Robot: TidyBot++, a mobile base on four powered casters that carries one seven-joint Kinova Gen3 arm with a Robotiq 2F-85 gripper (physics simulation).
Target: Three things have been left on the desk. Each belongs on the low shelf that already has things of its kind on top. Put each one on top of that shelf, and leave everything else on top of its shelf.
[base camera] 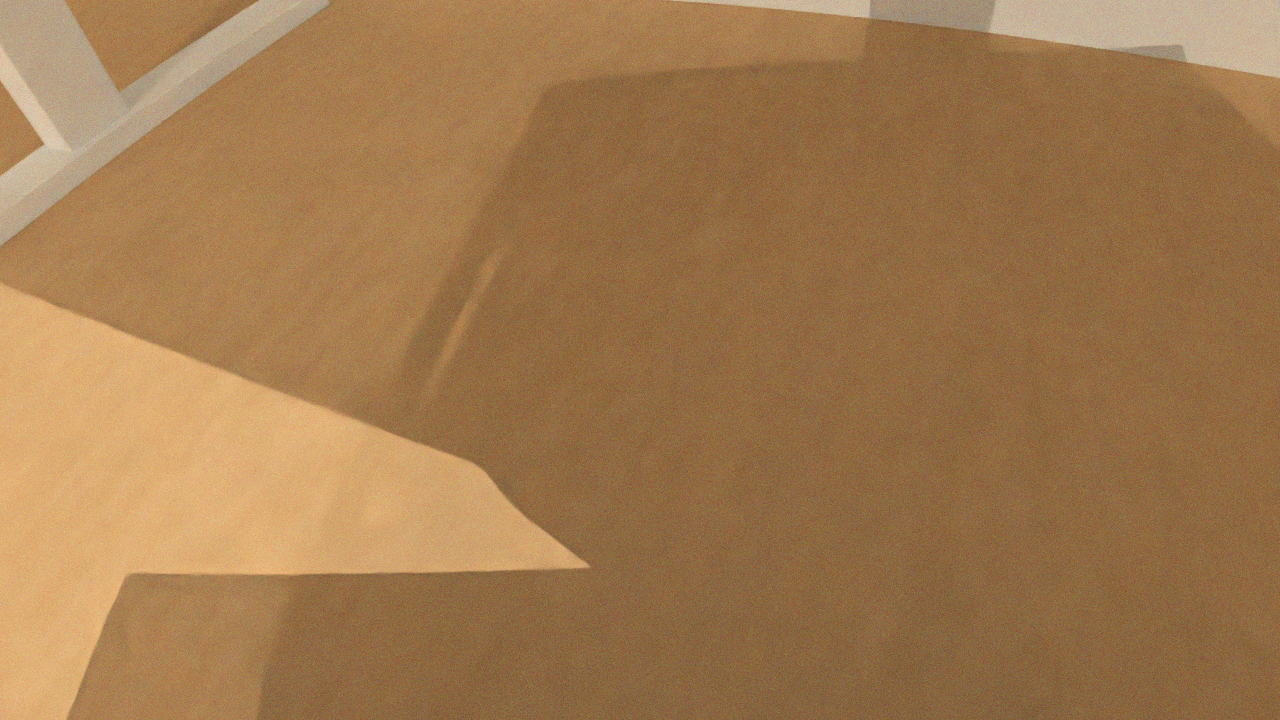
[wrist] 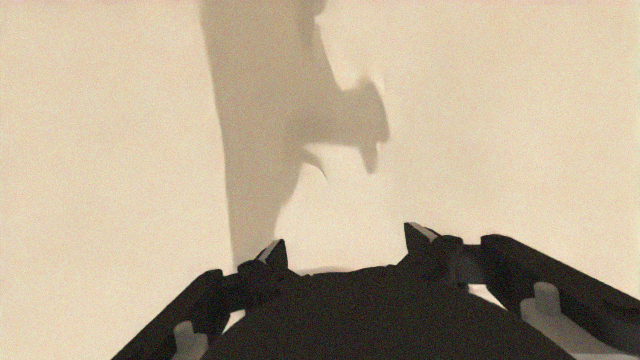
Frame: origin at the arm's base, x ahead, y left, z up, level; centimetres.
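Seen in the pictures: gripper, between the fingertips: [wrist: 344, 244].
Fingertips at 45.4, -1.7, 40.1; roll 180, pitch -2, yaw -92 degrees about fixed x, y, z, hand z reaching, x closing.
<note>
A point is followed by its place in that frame, as x, y, z.
My gripper [wrist: 344, 244] @[45.4, -1.7, 40.1] is open in the wrist view, with its two dark fingertips wide apart and nothing between them. Beyond the fingers is a pale cream surface [wrist: 525, 125] @[51.6, -22.2, 32.4], which looks like the desk top seen close up. Shadows of the arm and gripper fall across it. A faint pale shape [wrist: 337, 162] with a small curved dark edge shows ahead of the fingers, nearly the same colour as the surface; I cannot tell what it is. The low shelves and the things on them cannot be made out in either view.
In the base camera view, a pale frame [base camera: 192, 73] with a slanted post stands on the brown floor [base camera: 223, 483] @[33.2, 29.2, -39.6] at the upper left. A pale wall or panel [base camera: 1092, 22] @[77.6, -39.6, -37.2] runs along the top right. Large shadows cover much of the floor.
</note>
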